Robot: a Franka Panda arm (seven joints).
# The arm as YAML. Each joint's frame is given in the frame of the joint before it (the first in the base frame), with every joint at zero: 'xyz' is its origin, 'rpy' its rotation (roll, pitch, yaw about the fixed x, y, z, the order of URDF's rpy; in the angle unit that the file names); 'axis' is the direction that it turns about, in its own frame. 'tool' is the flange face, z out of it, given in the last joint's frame.
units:
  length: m
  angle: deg
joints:
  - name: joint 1
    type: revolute
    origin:
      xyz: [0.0, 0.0, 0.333]
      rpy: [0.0, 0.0, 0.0]
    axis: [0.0, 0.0, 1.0]
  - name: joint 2
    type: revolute
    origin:
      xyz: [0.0, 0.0, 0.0]
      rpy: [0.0, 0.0, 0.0]
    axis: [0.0, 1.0, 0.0]
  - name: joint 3
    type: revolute
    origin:
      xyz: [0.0, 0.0, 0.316]
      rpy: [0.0, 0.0, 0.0]
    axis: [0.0, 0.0, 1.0]
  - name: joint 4
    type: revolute
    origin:
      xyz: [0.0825, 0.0, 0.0]
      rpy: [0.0, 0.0, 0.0]
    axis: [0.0, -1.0, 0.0]
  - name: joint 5
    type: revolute
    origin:
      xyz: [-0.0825, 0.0, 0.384]
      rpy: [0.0, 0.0, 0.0]
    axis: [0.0, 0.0, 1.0]
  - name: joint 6
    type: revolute
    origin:
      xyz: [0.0, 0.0, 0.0]
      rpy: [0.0, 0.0, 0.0]
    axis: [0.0, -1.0, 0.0]
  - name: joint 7
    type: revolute
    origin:
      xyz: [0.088, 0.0, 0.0]
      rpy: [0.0, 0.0, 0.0]
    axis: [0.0, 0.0, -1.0]
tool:
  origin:
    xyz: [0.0, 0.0, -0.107]
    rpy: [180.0, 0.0, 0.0]
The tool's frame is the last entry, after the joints.
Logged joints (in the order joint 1, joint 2, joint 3, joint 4, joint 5, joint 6, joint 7), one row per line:
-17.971, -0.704, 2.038, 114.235, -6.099, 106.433, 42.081
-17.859, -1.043, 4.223, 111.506, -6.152, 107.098, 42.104
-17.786, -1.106, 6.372, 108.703, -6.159, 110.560, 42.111
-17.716, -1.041, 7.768, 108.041, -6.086, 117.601, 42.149
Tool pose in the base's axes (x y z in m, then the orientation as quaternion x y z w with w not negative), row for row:
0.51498, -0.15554, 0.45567, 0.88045, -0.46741, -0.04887, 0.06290
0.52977, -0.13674, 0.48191, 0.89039, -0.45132, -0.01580, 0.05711
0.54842, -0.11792, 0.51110, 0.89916, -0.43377, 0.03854, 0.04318
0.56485, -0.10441, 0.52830, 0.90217, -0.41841, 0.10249, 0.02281
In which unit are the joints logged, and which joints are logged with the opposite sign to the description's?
The joints are logged in degrees. Opposite sign: joint 4.
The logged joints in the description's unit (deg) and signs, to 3 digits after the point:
-17.971, -0.704, 2.038, -114.235, -6.099, 106.433, 42.081
-17.859, -1.043, 4.223, -111.506, -6.152, 107.098, 42.104
-17.786, -1.106, 6.372, -108.703, -6.159, 110.560, 42.111
-17.716, -1.041, 7.768, -108.041, -6.086, 117.601, 42.149

